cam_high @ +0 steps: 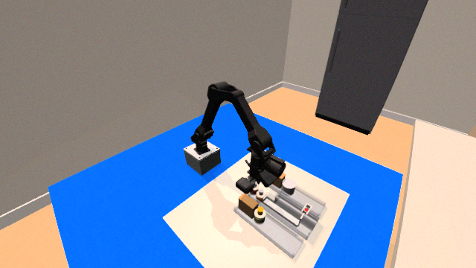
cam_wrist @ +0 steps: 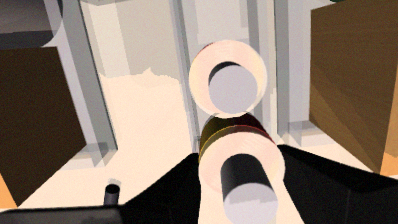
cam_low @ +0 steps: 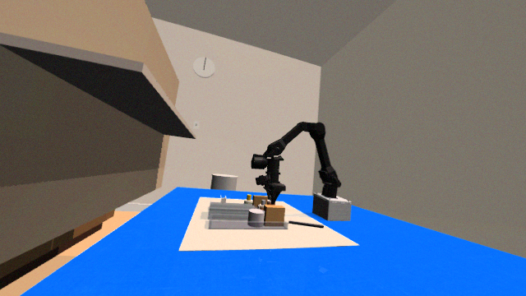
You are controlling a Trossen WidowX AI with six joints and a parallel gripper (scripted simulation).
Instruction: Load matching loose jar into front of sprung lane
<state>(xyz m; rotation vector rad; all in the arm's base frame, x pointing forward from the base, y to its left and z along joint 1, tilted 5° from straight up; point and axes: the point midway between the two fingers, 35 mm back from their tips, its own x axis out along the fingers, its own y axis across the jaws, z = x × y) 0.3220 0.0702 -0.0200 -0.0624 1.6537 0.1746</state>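
The pusher lane lies 150 mm ahead of my gripper tip, 50 mm to the left of it and 40 mm below it. Also, from my gripper tip: grey cylinder 140 mm to the left, 80 mm ahead, 30 mm below; black rod 130 mm behind, 110 mm to the left, 50 mm below.
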